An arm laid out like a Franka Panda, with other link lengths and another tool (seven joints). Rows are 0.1 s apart.
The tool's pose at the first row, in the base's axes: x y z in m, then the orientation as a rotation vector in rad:
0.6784 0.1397 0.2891 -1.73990 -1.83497 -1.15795
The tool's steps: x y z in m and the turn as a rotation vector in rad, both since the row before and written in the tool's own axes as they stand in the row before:
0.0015 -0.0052 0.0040 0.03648 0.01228 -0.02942
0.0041 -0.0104 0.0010 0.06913 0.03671 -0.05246
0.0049 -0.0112 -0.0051 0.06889 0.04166 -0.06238
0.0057 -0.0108 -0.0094 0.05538 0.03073 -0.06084
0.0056 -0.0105 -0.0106 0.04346 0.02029 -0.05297
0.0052 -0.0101 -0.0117 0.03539 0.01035 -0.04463
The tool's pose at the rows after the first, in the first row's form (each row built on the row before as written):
0.6743 0.1442 0.2862 -1.68765 -1.86873 -1.13662
0.6638 0.1481 0.2854 -1.57875 -1.91754 -1.10247
0.6510 0.1467 0.2886 -1.45735 -1.96780 -1.07399
0.6382 0.1410 0.2950 -1.35238 -2.01586 -1.05277
0.6261 0.1332 0.3019 -1.26773 -2.05805 -1.03552
0.6151 0.1236 0.3091 -1.20154 -2.09638 -1.01872

